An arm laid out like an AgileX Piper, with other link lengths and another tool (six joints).
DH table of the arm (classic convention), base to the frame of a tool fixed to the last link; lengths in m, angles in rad. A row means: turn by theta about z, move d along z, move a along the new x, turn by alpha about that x. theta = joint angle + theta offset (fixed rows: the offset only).
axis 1: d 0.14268  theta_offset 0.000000  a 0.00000  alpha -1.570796
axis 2: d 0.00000  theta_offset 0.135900  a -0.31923  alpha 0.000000
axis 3: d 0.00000  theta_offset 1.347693  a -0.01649  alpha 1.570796
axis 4: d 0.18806  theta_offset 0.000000  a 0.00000  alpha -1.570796
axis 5: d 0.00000  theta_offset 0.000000  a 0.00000  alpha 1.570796
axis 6: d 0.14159  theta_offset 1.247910  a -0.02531  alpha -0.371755
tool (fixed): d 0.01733  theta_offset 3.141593  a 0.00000  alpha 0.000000
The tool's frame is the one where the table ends.
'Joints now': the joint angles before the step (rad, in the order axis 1, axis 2, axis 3, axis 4, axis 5, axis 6). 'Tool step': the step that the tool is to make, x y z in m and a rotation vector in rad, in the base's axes. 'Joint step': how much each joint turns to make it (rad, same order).
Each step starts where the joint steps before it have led.
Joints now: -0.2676, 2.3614, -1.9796, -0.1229, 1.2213, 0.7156
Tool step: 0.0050, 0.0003, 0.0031, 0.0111, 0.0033, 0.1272
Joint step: -0.0022, -0.0019, -0.0148, 0.0192, 0.0083, -0.1367
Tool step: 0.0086, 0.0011, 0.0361, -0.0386, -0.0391, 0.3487
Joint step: 0.0000, -0.0775, -0.0020, 0.0108, -0.0021, -0.3546
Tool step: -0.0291, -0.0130, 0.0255, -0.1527, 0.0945, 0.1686
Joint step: 0.0000, -0.1091, 0.1411, -0.1581, -0.0037, -0.1373
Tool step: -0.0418, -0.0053, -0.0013, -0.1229, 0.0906, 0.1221
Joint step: -0.0001, -0.1250, 0.3101, -0.1636, -0.1458, -0.0266
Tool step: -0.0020, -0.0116, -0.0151, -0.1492, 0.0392, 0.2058
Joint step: 0.0002, -0.0105, 0.1817, -0.2321, -0.2019, -0.0055
